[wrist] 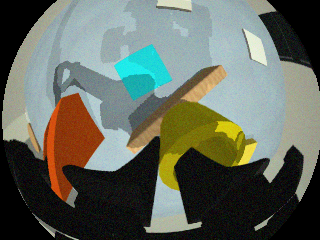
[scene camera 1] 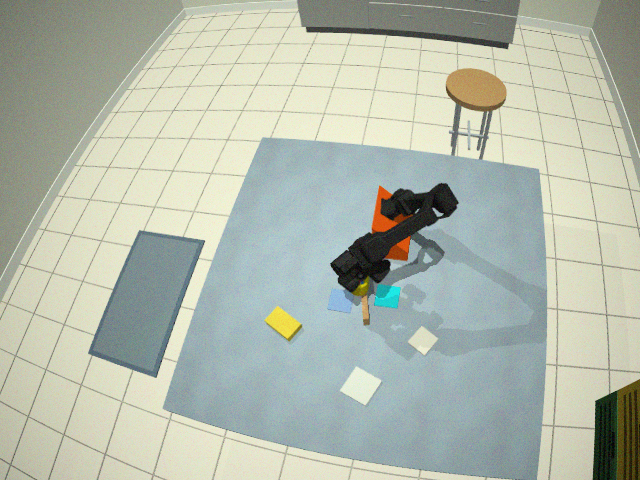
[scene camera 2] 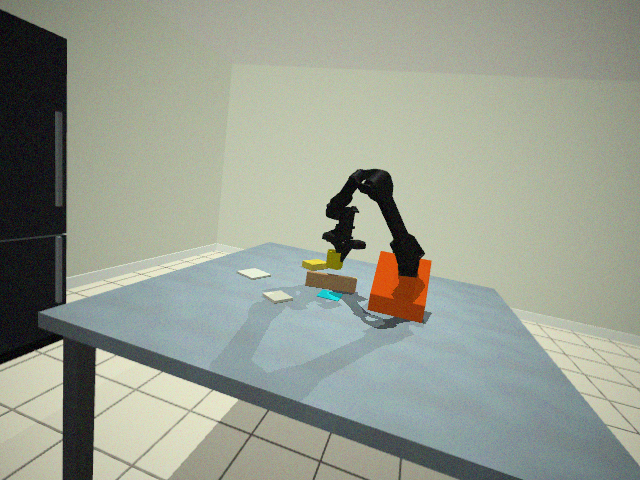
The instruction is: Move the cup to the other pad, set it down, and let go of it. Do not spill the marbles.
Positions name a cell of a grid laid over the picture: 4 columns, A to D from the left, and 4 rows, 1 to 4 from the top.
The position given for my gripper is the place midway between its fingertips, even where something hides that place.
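Observation:
Wooden bar (scene camera 2: B3) visible, also in the wrist view (wrist: C2). Cyan pad (wrist: B2) and yellow cup (wrist: C3) visible. My gripper (scene camera 2: C3) visible, also in the wrist view (wrist: C3) and in scene camera 1 (scene camera 1: C3).

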